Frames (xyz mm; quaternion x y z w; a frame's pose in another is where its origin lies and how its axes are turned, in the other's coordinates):
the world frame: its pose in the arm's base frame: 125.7 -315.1 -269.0 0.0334 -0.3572 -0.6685 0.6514
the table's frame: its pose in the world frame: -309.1 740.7 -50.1 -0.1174 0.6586 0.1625 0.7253
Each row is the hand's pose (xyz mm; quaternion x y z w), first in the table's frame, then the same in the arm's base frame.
Working: the table's frame: its pose in the arm's base frame: 824.8 16.7 -50.3 0.3300 0.2430 -0.3990 0.8203

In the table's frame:
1: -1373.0 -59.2 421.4 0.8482 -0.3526 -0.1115 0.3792
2: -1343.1 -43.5 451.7 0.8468 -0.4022 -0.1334 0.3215
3: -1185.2 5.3 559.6 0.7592 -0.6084 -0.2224 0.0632
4: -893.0 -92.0 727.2 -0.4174 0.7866 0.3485 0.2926
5: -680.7 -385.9 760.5 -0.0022 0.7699 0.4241 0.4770
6: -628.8 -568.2 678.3 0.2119 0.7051 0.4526 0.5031
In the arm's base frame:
1: 59.8 357.9 1117.9 0.6531 -0.4987 -0.5652 0.0724
2: 93.6 328.1 1123.7 0.6078 -0.5456 -0.5762 0.0288
3: 236.9 193.4 1107.8 -0.3469 0.7132 0.5929 0.1396
4: 345.0 -119.4 991.9 0.1527 0.7679 0.5301 0.3256
5: 229.6 -385.1 771.3 0.5658 0.6083 0.4121 0.3741
6: 99.2 -434.9 619.0 0.7311 0.4667 0.3517 0.3520

